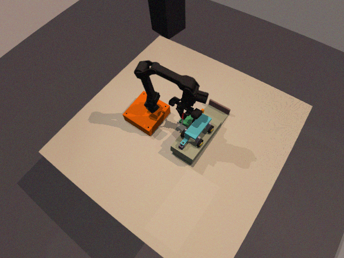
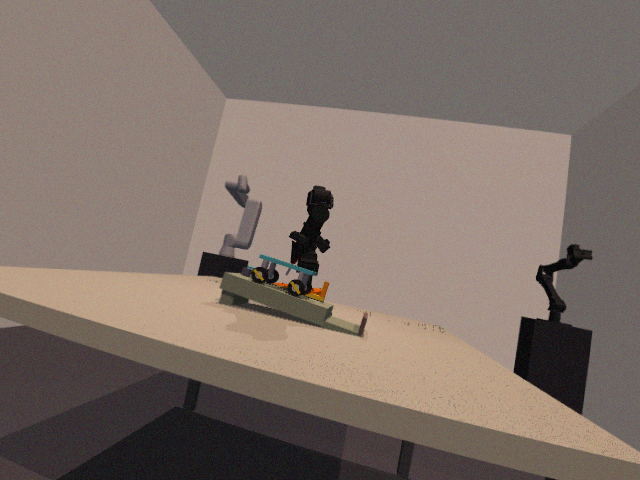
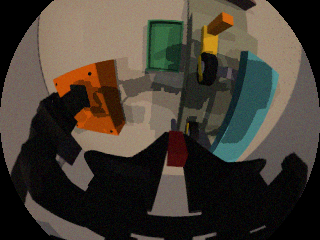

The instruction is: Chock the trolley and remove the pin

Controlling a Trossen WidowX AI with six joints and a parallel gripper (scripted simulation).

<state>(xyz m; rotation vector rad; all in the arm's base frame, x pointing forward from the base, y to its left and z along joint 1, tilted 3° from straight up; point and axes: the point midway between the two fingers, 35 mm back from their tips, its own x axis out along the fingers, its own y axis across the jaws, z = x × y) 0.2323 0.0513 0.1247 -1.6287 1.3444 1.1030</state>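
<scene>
My gripper tip is 40 mm past the green tray, 100 mm to the right of it and 170 mm above it. The rest, counted from my gripper tip: trolley: 90 mm ahead, 20 mm to the left, 50 mm below; then yellow chock: 30 mm ahead, 120 mm to the left, 80 mm below; then red-headed stop pin: right at my gripper tip.
</scene>
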